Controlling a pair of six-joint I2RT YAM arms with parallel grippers.
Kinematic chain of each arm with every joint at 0, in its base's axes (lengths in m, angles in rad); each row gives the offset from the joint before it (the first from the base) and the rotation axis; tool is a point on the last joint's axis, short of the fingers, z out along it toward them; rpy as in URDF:
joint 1: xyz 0 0 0.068 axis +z
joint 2: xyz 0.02 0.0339 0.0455 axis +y
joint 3: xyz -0.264 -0.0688 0 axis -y
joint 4: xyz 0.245 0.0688 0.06 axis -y
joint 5: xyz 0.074 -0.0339 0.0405 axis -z
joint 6: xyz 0.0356 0 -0.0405 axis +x
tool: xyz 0 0 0 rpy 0 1.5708 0
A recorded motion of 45 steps. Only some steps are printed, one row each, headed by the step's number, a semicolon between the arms.
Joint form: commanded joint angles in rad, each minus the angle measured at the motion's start. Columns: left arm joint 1, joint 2, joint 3, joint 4, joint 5, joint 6; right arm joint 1, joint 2, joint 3, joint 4, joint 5, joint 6.
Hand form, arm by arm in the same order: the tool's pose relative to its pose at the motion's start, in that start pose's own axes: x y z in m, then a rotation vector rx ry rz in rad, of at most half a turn. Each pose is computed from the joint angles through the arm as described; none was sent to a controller.
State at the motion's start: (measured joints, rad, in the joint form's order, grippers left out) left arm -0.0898 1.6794 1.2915 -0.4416 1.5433 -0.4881; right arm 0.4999 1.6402 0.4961 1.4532 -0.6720 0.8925
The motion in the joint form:
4: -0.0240 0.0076 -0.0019 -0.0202 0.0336 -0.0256; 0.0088 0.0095 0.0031 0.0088 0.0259 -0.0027
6: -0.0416 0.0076 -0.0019 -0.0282 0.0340 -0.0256; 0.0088 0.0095 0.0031 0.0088 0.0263 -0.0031
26: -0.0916 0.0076 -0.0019 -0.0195 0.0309 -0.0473; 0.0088 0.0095 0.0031 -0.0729 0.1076 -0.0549
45: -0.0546 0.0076 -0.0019 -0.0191 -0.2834 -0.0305; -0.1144 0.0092 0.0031 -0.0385 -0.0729 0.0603
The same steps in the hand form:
4: 0.0026 0.0024 0.0084 0.0347 0.0398 -0.0551; 0.0013 -0.0005 0.0021 0.0083 -0.0159 -0.0020
6: 0.0040 0.0023 0.0144 0.0388 0.0573 -0.0630; 0.0013 -0.0005 0.0021 0.0085 -0.0162 -0.0024
26: 0.0065 0.0010 0.0317 0.0463 0.1050 -0.0754; 0.0045 -0.0088 0.0017 0.1124 -0.0343 -0.0069
45: -0.0009 0.0118 0.0179 -0.2382 -0.0796 -0.0517; -0.0153 -0.0202 -0.0198 0.0660 0.0037 0.0647

